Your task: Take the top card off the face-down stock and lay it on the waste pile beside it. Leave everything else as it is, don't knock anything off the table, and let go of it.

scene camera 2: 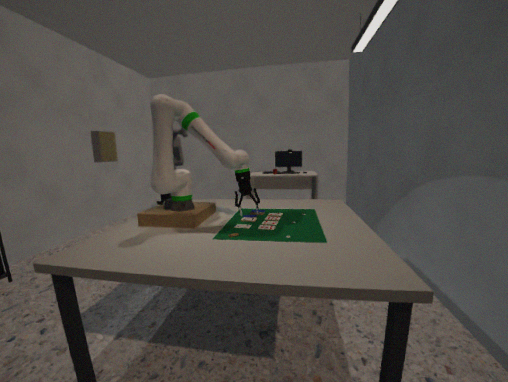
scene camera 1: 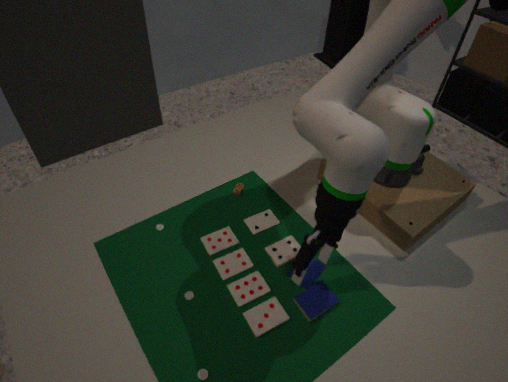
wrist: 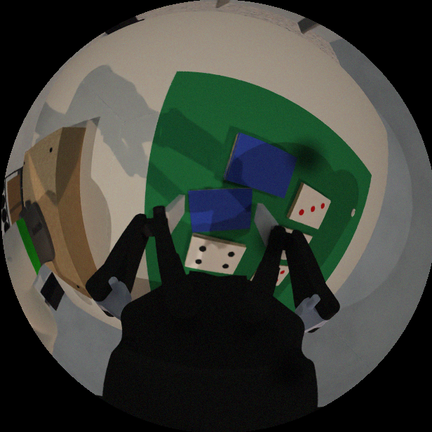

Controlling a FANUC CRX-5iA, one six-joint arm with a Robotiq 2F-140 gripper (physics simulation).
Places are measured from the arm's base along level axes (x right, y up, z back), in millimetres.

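Pixels of known places: gripper, fingertip midpoint: (scene camera 2: 249, 215) (scene camera 1: 309, 270); arm's base, origin of the base link: (scene camera 2: 182, 208) (scene camera 1: 387, 171).
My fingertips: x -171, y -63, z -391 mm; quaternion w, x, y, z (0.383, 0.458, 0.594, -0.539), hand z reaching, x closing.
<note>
Ahead of a thing's pixels: the offset from my fingertips to its middle. "*": to the spot under its first point. Level surfaces: height alone.
A thick face-down blue stack {dx -76, dy +7, dz -30 mm} (scene camera 1: 316, 301) (wrist: 261, 165) lies on the green mat {dy -9 mm} (scene camera 1: 145, 270) (scene camera 2: 305, 232) (wrist: 200, 100). Beside it lies a second blue-backed rectangle {* dx -10, dy -6, dz +6 mm} (scene camera 1: 313, 274) (wrist: 220, 210), between the stack and the white four-spot card {dx +84, dy -1, dz -26 mm} (scene camera 1: 281, 251) (wrist: 216, 254). Whether anything lies under this second blue piece cannot be told. My gripper (scene camera 1: 312, 266) (scene camera 2: 249, 211) (wrist: 220, 207) is open and empty, low over the second blue piece. Its fingers stand on either side of it, with a gap at each side in the wrist view. In the scene camera 1 view, a finger hides part of this piece.
A column of red-spotted cards {dx -59, dy -1, dz -155 mm} (scene camera 1: 266, 316) lies beside the blue pieces, and a two-spot card {dx +202, dy -7, dz -36 mm} (scene camera 1: 261, 221) lies past the four-spot card. Small white discs {dx +64, dy -7, dz -299 mm} (scene camera 1: 189, 295) and a small brown block {dx +348, dy -5, dz -45 mm} (scene camera 1: 238, 189) are on the mat. The arm's wooden base (scene camera 1: 425, 200) stands beyond the mat.
</note>
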